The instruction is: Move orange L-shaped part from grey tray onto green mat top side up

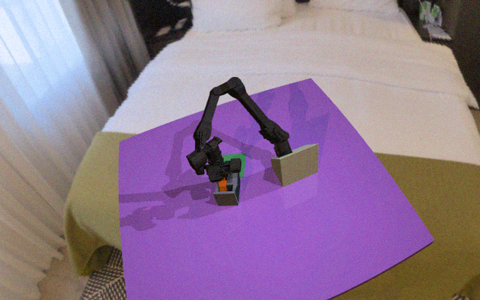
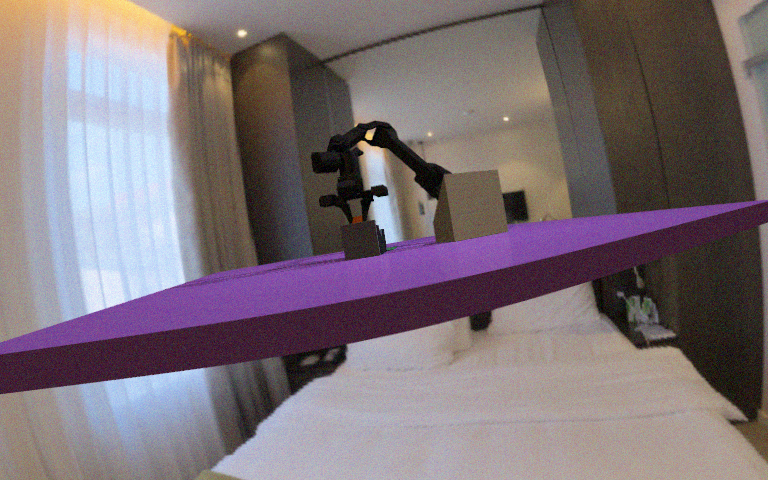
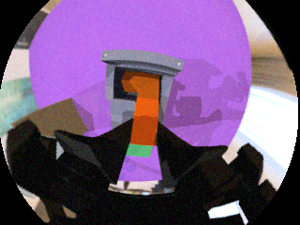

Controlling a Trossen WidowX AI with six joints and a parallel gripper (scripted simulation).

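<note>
My gripper tip is 14 cm to the left of the green mat, 9 cm above it and 5 cm past it. Also, from my gripper tip: orange L-shaped part: 3 cm to the left, 3 cm below, 1 cm behind.
</note>
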